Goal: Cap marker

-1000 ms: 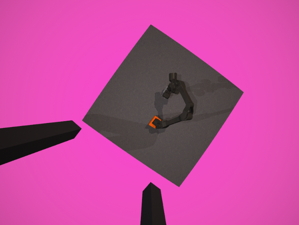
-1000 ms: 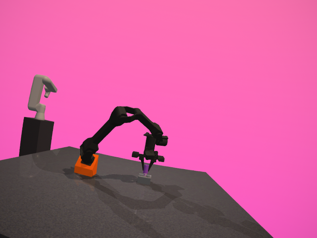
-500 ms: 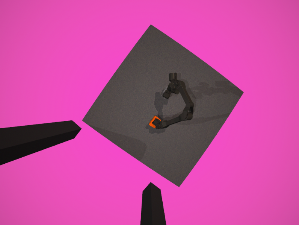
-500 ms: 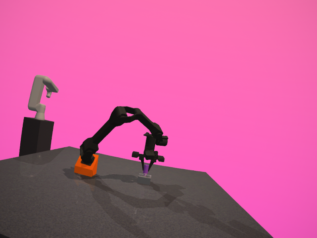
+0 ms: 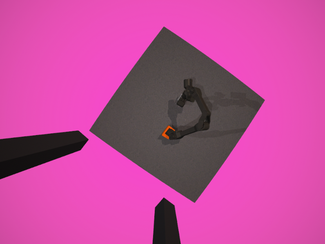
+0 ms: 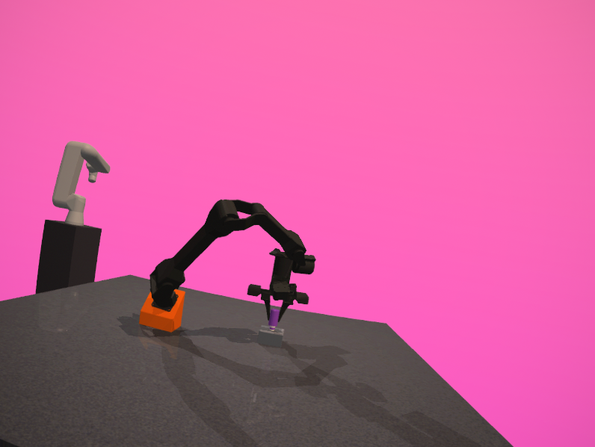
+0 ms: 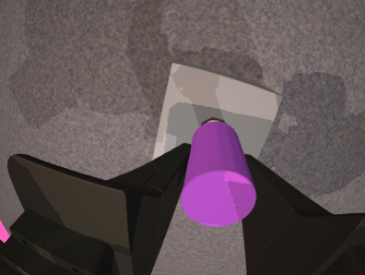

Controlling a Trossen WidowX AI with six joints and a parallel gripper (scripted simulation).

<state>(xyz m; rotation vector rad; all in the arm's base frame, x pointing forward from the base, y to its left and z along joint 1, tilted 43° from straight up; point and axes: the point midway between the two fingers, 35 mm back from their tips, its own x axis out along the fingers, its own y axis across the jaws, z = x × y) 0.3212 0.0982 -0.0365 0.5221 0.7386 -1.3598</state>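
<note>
Right now the purple cap is 10 mm above my gripper tip. The rest, counted from my gripper tip: grey holder block (50 mm below).
</note>
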